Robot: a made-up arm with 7 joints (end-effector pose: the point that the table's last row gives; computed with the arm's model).
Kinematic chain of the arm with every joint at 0, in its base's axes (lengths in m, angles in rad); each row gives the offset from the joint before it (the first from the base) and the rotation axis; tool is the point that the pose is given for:
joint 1: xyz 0 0 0.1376 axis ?
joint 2: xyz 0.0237 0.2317 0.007 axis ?
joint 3: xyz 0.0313 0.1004 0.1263 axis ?
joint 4: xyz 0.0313 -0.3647 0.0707 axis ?
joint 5: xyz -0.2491 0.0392 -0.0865 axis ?
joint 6: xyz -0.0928 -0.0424 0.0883 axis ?
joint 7: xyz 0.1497 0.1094 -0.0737 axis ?
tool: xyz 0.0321 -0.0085 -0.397
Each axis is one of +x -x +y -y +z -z.
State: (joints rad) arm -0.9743 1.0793 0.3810 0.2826 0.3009 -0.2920 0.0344
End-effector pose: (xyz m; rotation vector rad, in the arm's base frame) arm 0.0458 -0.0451 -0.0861 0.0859 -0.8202 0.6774
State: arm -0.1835 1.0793 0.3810 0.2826 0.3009 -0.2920 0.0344
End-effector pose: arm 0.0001 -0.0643 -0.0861 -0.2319 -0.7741 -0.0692
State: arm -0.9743 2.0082 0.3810 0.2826 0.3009 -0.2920 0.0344
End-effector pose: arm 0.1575 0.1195 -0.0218 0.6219 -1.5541 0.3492
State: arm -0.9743 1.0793 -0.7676 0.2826 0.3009 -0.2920 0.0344
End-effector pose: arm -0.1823 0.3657 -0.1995 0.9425 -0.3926 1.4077
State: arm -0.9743 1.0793 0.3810 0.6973 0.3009 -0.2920 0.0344
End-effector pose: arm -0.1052 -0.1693 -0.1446 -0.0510 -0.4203 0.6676
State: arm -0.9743 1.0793 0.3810 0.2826 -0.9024 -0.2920 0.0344
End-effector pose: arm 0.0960 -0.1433 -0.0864 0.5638 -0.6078 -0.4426
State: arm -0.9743 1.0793 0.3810 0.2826 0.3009 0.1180 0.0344
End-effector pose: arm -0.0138 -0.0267 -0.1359 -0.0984 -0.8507 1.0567
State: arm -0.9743 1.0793 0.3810 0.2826 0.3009 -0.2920 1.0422
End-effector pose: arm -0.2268 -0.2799 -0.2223 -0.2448 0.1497 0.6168
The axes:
joint 1: -z
joint 2: -y
joint 3: -x
joint 4: +y
joint 5: +z
joint 6: +z
joint 7: +y

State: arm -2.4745 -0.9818 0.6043 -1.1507 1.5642 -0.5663 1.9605
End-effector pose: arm 0.0942 0.2959 0.3848 2.2840 1.2726 -1.3454
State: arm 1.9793 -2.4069 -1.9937 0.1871 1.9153 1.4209 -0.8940
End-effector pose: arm 0.5223 -0.4750 0.8279 -0.7940 -2.2485 -1.1065
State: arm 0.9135 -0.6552 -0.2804 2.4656 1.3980 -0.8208 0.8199
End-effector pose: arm 0.1194 -0.5156 0.5296 -1.7280 -1.7101 -1.0691
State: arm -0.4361 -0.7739 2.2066 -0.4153 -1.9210 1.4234 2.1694
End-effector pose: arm -0.2690 0.2960 0.4809 -1.8716 0.7026 -0.9632
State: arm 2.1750 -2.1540 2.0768 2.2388 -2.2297 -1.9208 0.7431
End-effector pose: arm 0.6578 -0.7310 0.1046 -1.9050 -0.8637 -0.6623
